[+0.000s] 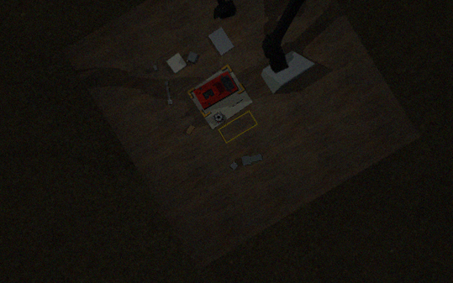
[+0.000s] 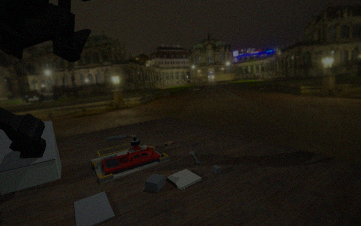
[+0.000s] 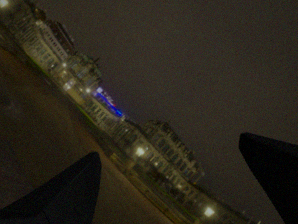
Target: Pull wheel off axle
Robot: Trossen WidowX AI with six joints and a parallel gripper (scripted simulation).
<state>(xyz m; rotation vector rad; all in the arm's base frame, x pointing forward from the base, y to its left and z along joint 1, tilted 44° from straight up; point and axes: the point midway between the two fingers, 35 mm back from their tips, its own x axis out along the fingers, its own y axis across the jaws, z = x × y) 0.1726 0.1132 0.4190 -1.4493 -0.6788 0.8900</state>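
Now: the wheel 10 cm ahead of my gripper tip, 28 cm to the left of it and 44 cm below it. Also, from my gripper tip: axle: 10 cm ahead, 27 cm to the left, 45 cm below; thin rod: 29 cm ahead, 6 cm to the left, 48 cm below; pale flat tile: 19 cm ahead, 6 cm to the right, 48 cm below.
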